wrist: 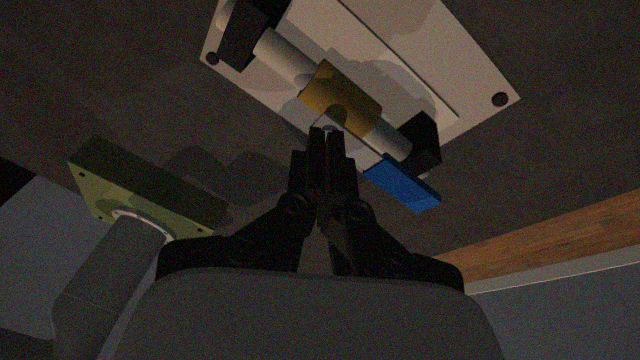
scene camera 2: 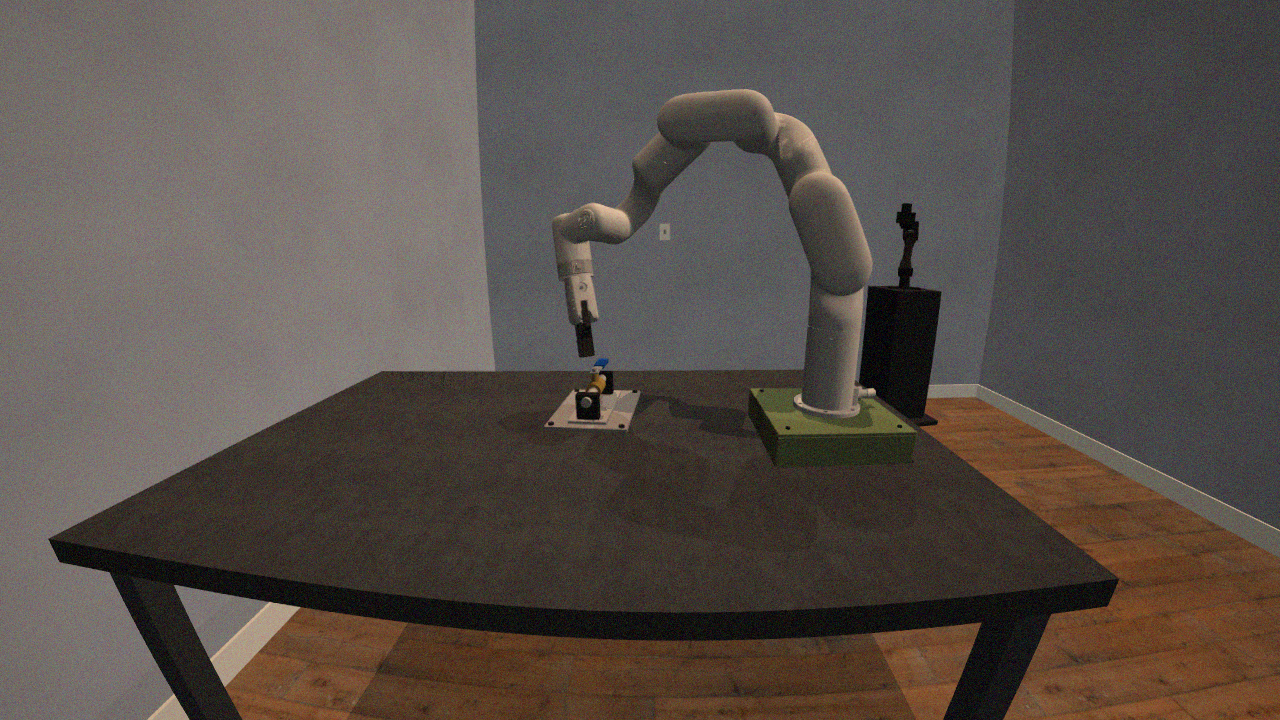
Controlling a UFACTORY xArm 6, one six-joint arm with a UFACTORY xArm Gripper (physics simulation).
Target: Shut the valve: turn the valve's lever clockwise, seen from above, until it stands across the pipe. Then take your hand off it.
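The valve has a brass-yellow body [scene camera 2: 597, 383] [wrist: 345, 95] on a grey pipe [wrist: 286, 55] held between two black blocks on a pale plate [scene camera 2: 562, 418] [wrist: 470, 85]. Its lever has a grey arm and a blue handle [scene camera 2: 601, 363] [wrist: 402, 185]. The lever lies along the pipe, the handle near one black block. My gripper [scene camera 2: 586, 355] [wrist: 321, 149] is shut with nothing between the fingers. In the scene view its tips are above the valve, clear of it. In the wrist view they overlap the lever's pivot end.
The dark table [scene camera 2: 537, 519] carries the valve plate and the arm's green base block [scene camera 2: 841, 447] [wrist: 145, 185], to the right in the scene view. A black pedestal [scene camera 2: 899, 349] with a small dark arm stands behind the table at the right.
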